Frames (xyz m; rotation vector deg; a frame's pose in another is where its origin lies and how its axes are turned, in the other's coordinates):
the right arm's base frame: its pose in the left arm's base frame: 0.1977 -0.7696 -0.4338 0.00 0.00 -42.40
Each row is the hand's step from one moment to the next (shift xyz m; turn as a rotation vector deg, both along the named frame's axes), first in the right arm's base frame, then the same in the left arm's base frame.
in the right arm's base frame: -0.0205 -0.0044 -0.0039 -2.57 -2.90 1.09
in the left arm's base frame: -0.0181 0.0106 -0.0039 -3.85 -0.41 1.09
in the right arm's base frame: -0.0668 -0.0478 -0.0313 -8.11 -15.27 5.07
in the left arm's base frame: -0.0816 0.0097 -0.0313 -16.29 -5.81 5.07
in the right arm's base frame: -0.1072 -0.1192 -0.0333 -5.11 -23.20 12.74
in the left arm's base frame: -0.1595 -0.0157 -0.0333 -19.42 -13.69 12.74
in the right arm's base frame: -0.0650 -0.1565 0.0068 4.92 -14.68 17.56
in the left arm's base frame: -0.1535 -0.0717 0.0068 -6.27 -14.16 17.56
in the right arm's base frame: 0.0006 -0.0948 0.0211 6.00 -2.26 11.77
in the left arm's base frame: -0.0635 -0.0704 0.0211 2.91 -5.71 11.77
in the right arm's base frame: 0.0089 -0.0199 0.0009 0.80 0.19 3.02
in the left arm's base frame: -0.0068 -0.0207 0.0009 0.72 -0.40 3.02
